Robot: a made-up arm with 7 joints.
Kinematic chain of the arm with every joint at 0, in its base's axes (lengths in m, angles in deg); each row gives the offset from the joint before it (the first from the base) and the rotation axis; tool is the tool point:
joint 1: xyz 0 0 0.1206 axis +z
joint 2: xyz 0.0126 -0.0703 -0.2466 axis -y
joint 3: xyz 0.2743 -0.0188 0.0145 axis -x
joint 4: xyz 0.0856 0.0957 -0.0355 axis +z
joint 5: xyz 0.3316 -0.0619 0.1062 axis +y
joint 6: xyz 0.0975 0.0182 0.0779 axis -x
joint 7: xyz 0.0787 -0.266 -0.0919 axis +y
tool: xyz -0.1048 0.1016 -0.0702
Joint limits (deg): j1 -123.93..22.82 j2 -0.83..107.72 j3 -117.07..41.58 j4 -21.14..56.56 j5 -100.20..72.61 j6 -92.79..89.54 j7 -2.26..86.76
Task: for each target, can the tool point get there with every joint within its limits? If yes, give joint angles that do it. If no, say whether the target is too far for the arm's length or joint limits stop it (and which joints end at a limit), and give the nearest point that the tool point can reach.
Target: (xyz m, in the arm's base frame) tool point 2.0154 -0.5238 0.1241
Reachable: no: too far | nearest point 0.9884 -0.2569 0.0298 | short by 1.065 m
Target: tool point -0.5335 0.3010 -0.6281
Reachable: no: joint limits stop it (at a limit: joint 1, joint 2, joint 4, joint 6, joint 7) | nearest point -0.5110 -0.2028 -0.3372 | short by 0.582 m
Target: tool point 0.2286 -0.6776 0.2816
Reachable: yes | joints -54.69 27.37 6.45 -14.71 -46.70 -34.75 12.65
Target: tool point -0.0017 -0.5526 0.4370
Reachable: yes | joints -101.97 47.49 -2.19 19.57 -19.11 -54.92 20.30
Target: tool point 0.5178 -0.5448 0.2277
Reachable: yes | joints -25.03 15.20 -7.60 -7.69 8.35 15.49 74.23
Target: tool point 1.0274 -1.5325 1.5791
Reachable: no: too far | nearest point 0.4243 -0.6329 0.5705 | short by 1.480 m
